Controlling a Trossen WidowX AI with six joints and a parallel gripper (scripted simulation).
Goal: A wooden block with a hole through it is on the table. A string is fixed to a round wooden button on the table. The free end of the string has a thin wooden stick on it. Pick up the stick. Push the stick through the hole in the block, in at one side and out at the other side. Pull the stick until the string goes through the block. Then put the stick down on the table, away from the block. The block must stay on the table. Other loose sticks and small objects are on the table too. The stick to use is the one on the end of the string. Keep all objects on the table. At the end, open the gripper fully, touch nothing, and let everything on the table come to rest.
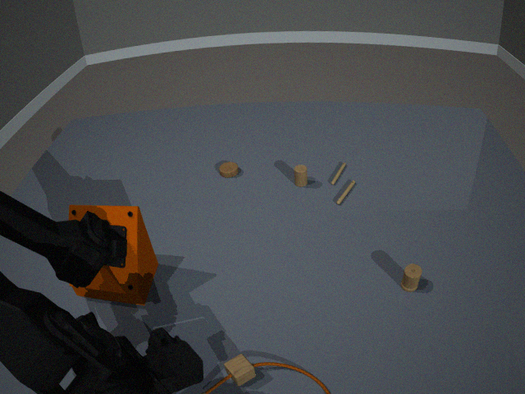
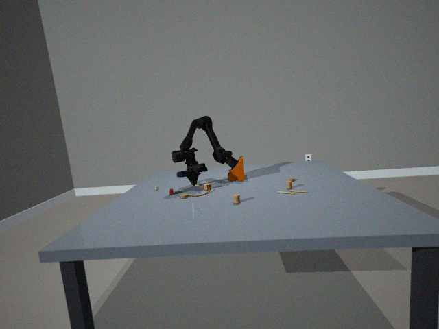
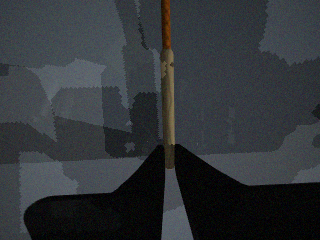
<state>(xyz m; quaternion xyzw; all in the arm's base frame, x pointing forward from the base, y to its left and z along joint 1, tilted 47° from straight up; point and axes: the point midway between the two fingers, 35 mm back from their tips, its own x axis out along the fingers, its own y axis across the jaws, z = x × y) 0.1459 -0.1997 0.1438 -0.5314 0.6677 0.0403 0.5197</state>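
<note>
Right now the thin wooden stick is 30 mm to the left of my gripper tip, 30 mm ahead of it and 10 mm above it. Round my gripper tip: wooden block: 90 mm to the left, 80 mm ahead, 10 mm above; round wooden button: 210 mm ahead, 10 mm to the right, 10 mm above; red piece: 150 mm ahead, 100 mm to the right, 10 mm above.
</note>
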